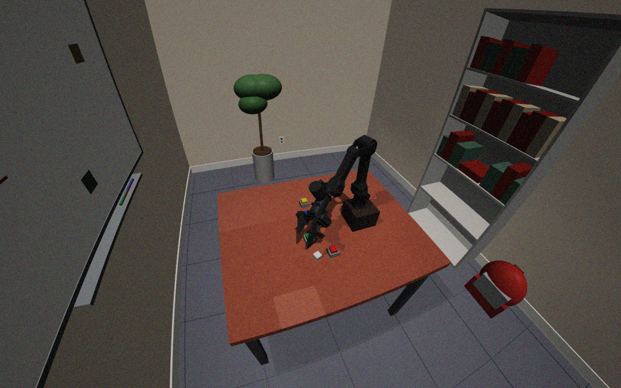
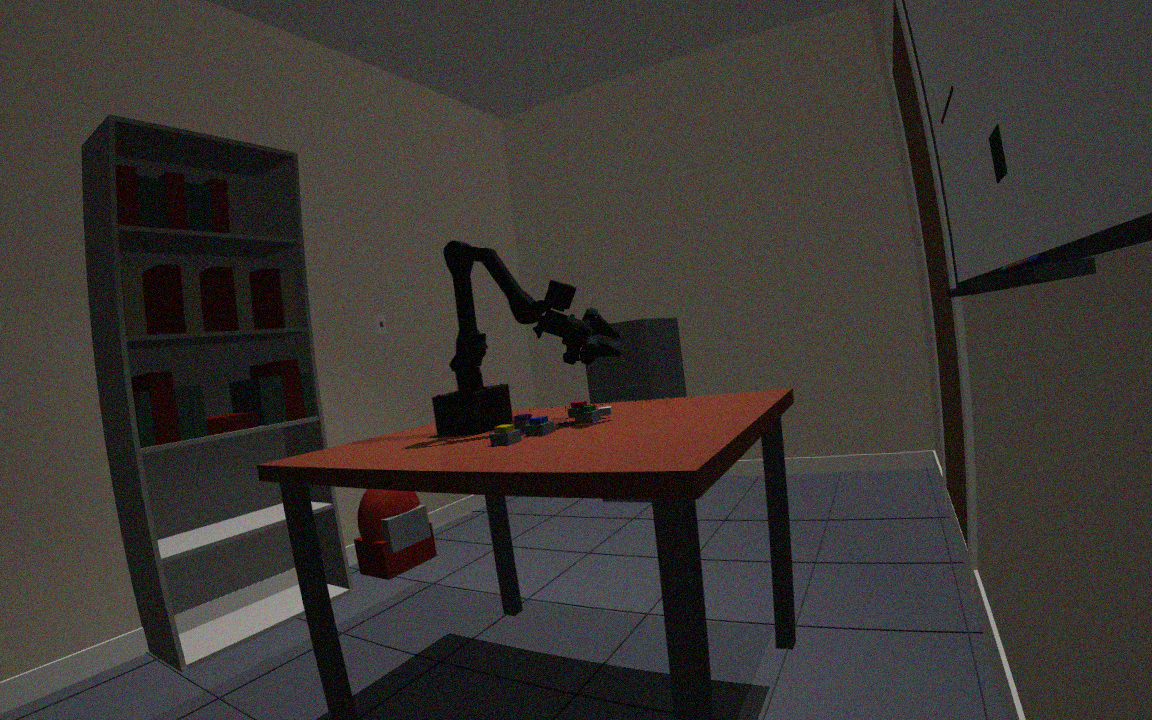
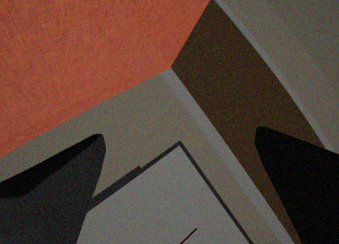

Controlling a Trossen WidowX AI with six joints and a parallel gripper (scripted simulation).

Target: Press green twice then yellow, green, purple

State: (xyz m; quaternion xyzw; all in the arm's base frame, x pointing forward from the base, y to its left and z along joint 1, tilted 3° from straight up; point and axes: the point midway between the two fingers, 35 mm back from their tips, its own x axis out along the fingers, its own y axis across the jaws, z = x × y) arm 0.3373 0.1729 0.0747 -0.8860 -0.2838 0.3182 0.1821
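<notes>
My gripper tip is 150 mm above the green button, 100 mm to the left of it and 60 mm past it. From my gripper tip the other things lie so: white block (170 mm below, 70 mm behind, 10 mm to the left); red button (150 mm below, 150 mm behind); purple button (200 mm to the right, 180 mm behind, 150 mm below).
</notes>
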